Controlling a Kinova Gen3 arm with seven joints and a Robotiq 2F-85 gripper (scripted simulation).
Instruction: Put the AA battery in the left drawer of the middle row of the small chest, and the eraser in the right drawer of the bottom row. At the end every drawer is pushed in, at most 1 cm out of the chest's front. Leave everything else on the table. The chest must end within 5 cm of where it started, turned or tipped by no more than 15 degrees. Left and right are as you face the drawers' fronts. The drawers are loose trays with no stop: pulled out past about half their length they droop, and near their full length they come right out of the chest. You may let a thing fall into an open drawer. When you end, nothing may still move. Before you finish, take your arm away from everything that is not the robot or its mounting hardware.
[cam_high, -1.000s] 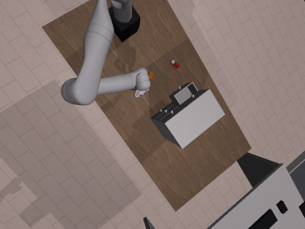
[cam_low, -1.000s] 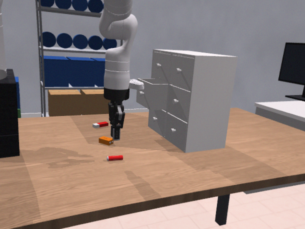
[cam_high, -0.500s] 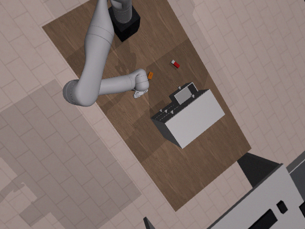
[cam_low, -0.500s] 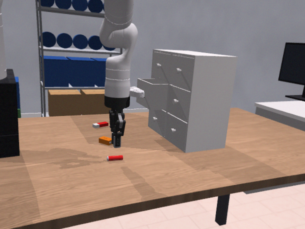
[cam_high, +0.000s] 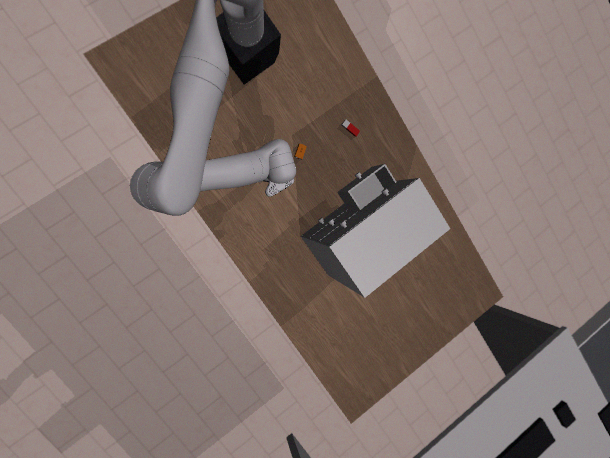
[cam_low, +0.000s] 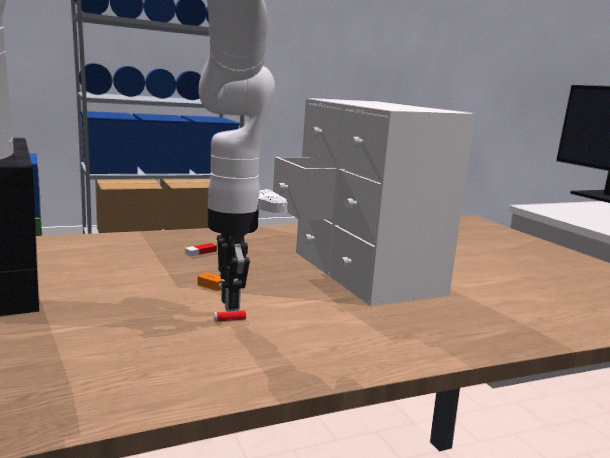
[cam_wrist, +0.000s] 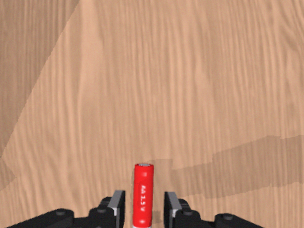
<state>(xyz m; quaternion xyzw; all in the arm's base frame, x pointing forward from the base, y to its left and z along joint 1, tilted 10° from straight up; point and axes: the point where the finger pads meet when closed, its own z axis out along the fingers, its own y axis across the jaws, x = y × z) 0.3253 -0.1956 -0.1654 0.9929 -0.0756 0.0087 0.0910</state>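
The AA battery lies 4 cm below my hand. Round my hand: eraser: 35 cm to the left, 5 cm ahead, 4 cm below; orange battery: 14 cm to the left, 3 cm below, 3 cm ahead.
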